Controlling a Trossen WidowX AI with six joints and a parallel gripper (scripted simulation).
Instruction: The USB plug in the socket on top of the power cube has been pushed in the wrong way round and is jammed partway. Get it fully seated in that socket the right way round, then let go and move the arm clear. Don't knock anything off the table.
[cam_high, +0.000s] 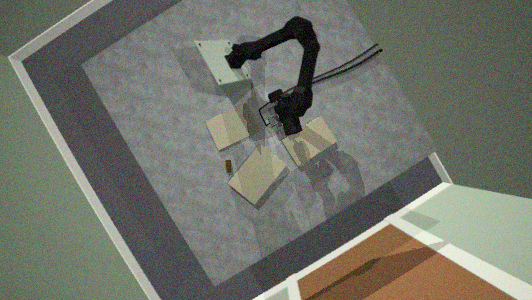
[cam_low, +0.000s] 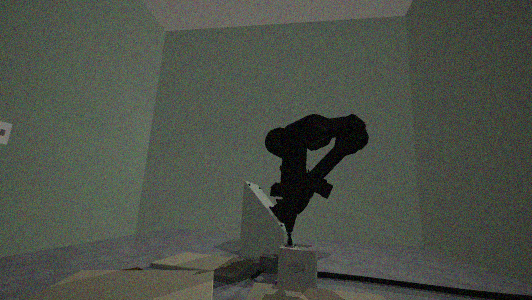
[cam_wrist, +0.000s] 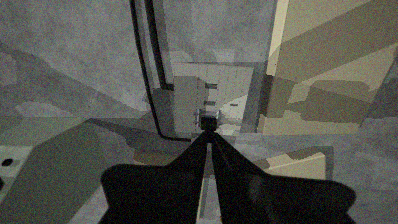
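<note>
Now: gripper tip 2 cm above the dark USB plug. The rest, counted from my gripper tip: brown object 10 cm ahead, 33 cm to the right, 10 cm below.
</note>
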